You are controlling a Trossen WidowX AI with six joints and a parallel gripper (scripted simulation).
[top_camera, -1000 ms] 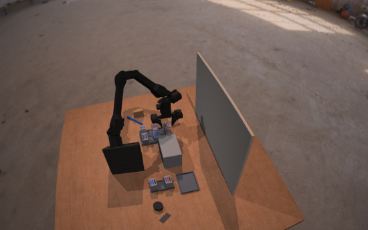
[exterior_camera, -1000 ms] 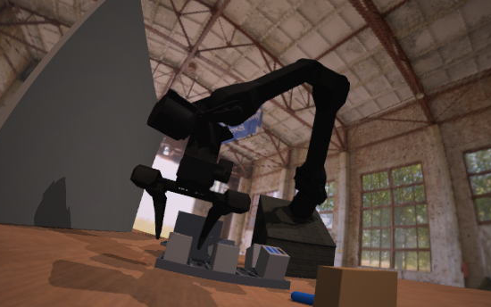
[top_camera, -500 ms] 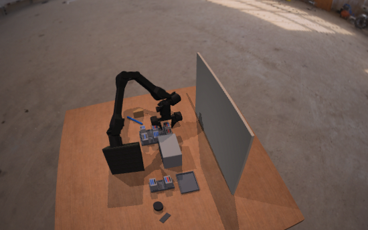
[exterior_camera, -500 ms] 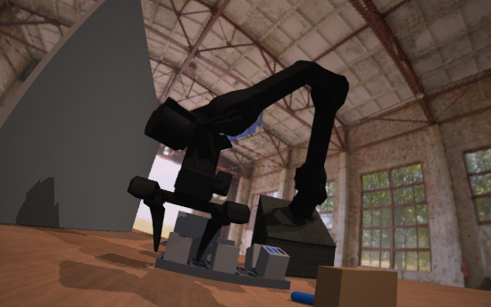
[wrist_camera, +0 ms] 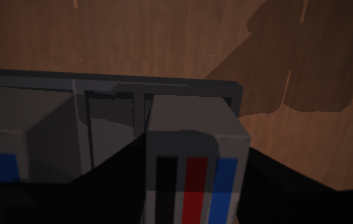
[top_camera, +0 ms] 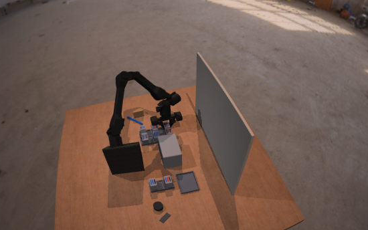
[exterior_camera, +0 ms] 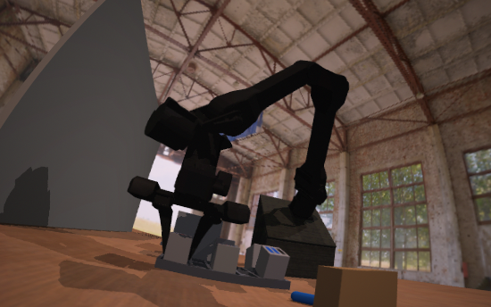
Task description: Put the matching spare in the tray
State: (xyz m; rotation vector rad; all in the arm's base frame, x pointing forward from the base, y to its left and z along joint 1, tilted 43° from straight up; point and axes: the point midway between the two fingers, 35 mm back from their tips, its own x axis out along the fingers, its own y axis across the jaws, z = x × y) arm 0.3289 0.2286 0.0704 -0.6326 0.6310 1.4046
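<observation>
The dark tray lies 410 mm to the right of my gripper tip and 10 mm below it. Also, from my gripper tip: spare: 70 mm behind, 20 mm above; blue pen: 190 mm behind, 150 mm to the left, 10 mm below; grey mounted unit: 40 mm behind, 200 mm to the right, 30 mm above.
</observation>
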